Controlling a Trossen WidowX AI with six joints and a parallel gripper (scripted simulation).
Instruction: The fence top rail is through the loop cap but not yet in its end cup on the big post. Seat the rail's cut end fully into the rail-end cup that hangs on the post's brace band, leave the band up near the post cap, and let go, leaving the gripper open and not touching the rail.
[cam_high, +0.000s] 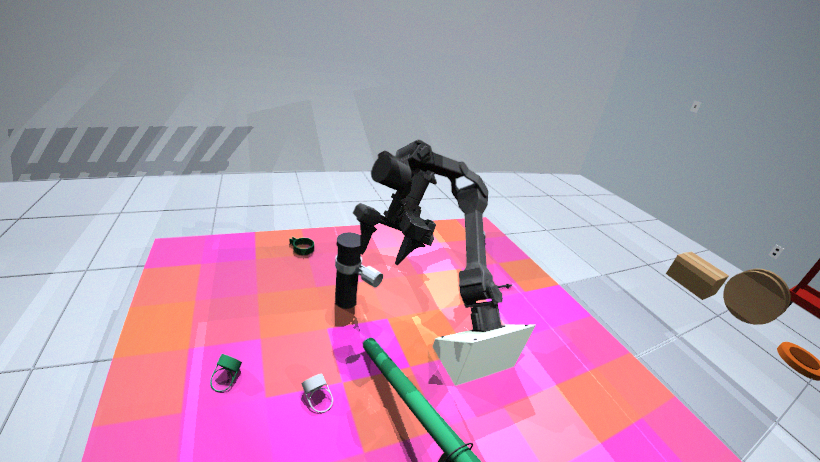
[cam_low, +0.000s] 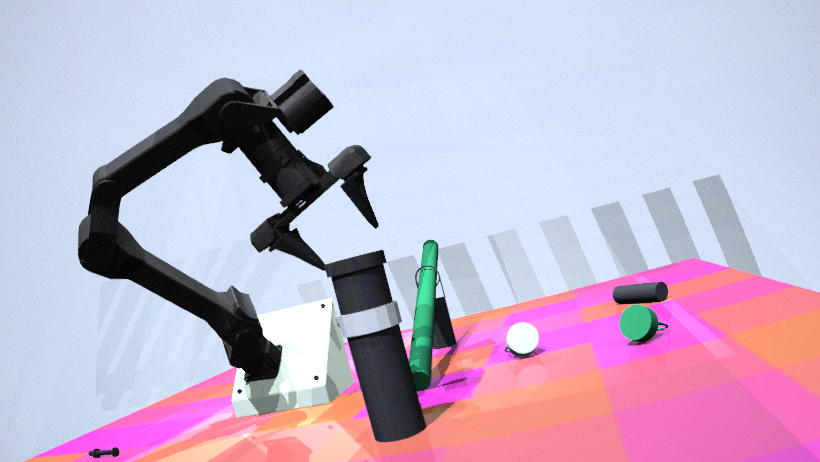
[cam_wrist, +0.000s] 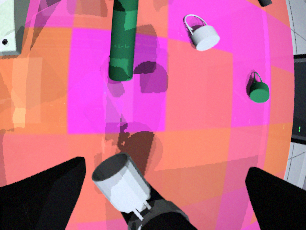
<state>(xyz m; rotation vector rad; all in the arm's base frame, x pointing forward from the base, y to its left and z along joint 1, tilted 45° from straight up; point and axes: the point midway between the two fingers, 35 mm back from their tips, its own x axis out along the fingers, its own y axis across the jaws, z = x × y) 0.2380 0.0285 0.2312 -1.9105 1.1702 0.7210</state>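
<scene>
Now: gripper tip 8 cm to the left of the brace band, 8 cm above it and 2 cm short of it. Round my gripper tip: bolt (46 cm behind, 21 cm below, 7 cm to the right).
</scene>
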